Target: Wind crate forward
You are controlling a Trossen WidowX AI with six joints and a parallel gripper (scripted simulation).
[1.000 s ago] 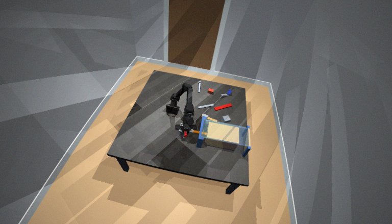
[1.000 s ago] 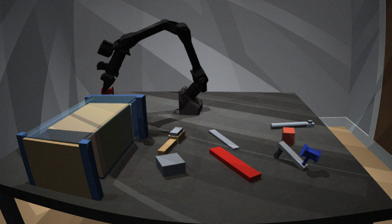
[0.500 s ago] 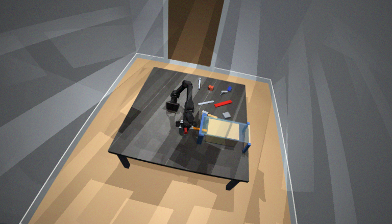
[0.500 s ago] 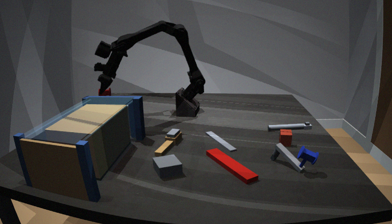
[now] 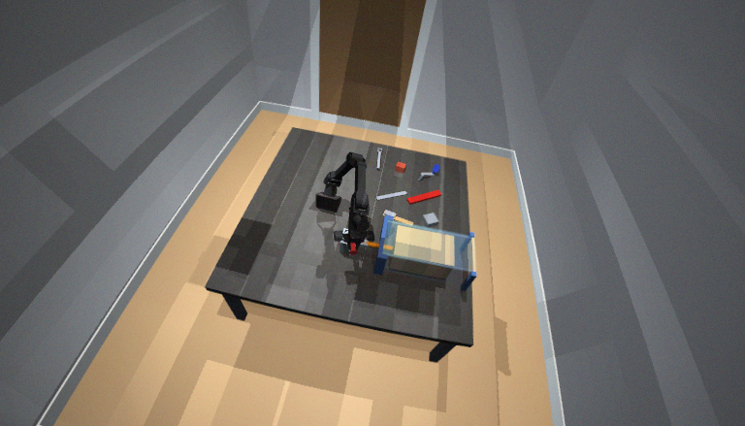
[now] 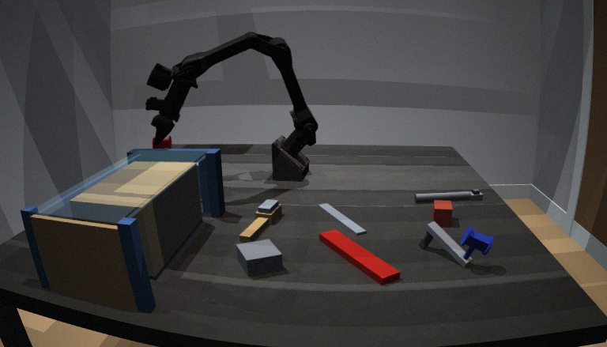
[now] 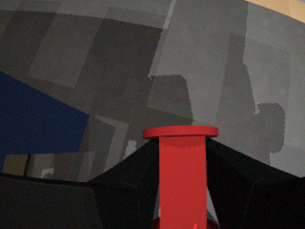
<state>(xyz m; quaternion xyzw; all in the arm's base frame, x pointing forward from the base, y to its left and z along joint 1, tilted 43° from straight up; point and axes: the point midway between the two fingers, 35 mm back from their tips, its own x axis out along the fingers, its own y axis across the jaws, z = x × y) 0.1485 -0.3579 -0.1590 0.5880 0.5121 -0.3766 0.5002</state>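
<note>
The red spool-shaped grip lies 2 cm to the left of my gripper tip and 1 cm below it. Also, from my gripper tip: grey winch (3 cm behind, 11 cm to the left, 11 cm below); then clear-panelled cubby (38 cm ahead, 7 cm to the left, 3 cm below); then wooden-handled tool (23 cm ahead, 33 cm to the left, 13 cm below).
</note>
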